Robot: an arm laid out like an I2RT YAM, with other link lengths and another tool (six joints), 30 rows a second.
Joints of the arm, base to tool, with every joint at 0 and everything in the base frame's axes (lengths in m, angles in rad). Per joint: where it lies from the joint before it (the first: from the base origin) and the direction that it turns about. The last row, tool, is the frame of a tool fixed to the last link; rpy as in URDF.
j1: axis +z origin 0 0 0.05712
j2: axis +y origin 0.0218 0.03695 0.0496
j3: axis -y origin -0.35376 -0.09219 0
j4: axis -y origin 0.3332 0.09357 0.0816
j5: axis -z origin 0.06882 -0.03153 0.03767
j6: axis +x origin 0.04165 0 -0.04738
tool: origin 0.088 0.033 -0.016 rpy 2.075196 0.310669 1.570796
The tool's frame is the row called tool.
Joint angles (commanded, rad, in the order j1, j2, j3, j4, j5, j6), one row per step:
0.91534, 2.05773, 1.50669, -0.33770, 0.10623, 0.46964
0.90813, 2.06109, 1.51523, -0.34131, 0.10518, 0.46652
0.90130, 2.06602, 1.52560, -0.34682, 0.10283, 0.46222
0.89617, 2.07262, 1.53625, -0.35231, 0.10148, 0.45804
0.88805, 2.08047, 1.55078, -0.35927, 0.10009, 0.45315
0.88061, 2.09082, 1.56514, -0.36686, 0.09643, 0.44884
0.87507, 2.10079, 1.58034, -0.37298, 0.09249, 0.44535
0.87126, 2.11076, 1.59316, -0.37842, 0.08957, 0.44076
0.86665, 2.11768, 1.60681, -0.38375, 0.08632, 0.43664
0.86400, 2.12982, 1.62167, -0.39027, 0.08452, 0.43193
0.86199, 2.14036, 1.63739, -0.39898, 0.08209, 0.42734
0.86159, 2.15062, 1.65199, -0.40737, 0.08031, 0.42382
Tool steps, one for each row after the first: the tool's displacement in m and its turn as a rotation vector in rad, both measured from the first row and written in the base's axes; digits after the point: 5 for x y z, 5 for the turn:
0.00470, -0.00117, 0.00127, 0.00028, -0.00166, -0.00414
0.00919, -0.00199, 0.00216, -0.00067, -0.00204, -0.00617
0.01301, -0.00217, 0.00213, -0.00311, -0.00212, -0.00722
0.01888, -0.00288, 0.00285, -0.00496, -0.00318, -0.01069
0.02414, -0.00326, 0.00191, -0.00798, -0.00054, -0.01248
0.02869, -0.00258, 0.00176, -0.00836, 0.00092, -0.01283
0.03210, -0.00176, 0.00054, -0.01105, 0.00238, -0.01125
0.03596, -0.00119, 0.00163, -0.01027, 0.00169, -0.01063
0.03918, 0.00027, -0.00024, -0.01447, 0.00322, -0.00848
0.04186, 0.00185, -0.00099, -0.01806, 0.00502, -0.00539
0.04360, 0.00383, -0.00203, -0.02187, 0.00721, -0.00192

